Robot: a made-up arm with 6 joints.
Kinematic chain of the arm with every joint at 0, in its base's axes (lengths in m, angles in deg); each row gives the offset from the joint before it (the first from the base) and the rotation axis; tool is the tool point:
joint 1: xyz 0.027 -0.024 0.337 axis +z
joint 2: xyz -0.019 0.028 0 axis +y
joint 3: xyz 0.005 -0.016 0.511 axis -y
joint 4: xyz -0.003 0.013 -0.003 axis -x
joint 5: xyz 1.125 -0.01 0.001 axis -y
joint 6: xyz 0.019 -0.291 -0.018 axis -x
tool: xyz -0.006 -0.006 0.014
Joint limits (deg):
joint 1: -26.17..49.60
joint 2: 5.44..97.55
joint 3: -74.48..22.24
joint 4: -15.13..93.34
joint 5: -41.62..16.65
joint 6: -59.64..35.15
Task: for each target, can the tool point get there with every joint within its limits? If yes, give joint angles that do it. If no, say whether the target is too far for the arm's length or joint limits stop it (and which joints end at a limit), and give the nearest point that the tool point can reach.
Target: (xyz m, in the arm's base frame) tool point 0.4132 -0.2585 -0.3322
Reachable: yes | joints 7.48 26.42 -54.75 -4.39 -18.23 -9.96
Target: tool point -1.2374 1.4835 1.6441
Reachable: no: too far | nearest point 0.6636 0.7924 1.4616 | short by 2.031 m
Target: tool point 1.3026 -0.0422 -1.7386
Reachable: no: too far | nearest point 0.9468 -0.0371 -0.8345 | short by 0.972 m
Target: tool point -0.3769 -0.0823 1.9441
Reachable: no: joint limits stop it (at a limit: joint 1, joint 2, joint 3, joint 4, joint 5, joint 6) | nearest point 0.6680 0.7658 1.4696 | short by 1.427 m
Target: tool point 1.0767 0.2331 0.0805
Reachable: yes | joints 23.05 21.00 -29.69 50.20 -0.97 -1.70
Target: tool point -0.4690 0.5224 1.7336
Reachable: no: joint limits stop it (at a limit: joint 1, joint 2, joint 3, joint 4, joint 5, joint 6) | nearest point 0.6680 0.7658 1.4696 | short by 1.192 m
